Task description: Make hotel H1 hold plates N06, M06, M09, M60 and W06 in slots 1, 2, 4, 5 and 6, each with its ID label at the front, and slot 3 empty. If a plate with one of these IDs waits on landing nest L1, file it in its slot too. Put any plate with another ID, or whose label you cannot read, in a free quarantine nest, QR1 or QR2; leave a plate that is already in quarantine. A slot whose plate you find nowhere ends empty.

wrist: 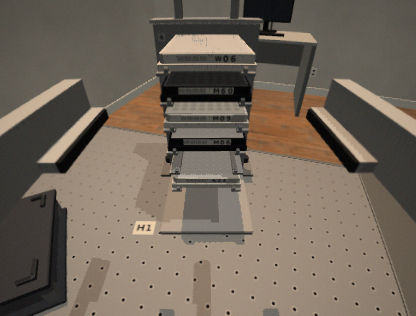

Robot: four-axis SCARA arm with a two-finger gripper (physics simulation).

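Note:
Hotel H1 (205,232) stands ahead of my gripper. From the top, its labels read W06 on a white plate (206,45), M60 on a black plate (206,80), M09 on a light plate (206,108) and M06 on a black-based plate (207,133). Below M06 is a level of bare side rails with no plate on them, seemingly slot 2. M06 appears to sit in slot 3. The lowest, light plate (205,162) has a front label too small and dim to read. My gripper (207,97) is open and empty, its fingers wide apart on either side of the view.
A dark nest block (30,240) with corner brackets is at the left edge. An H1 sign (144,228) lies on the perforated table (300,250). A desk (295,37) with a monitor (268,11) stands behind the hotel on the right.

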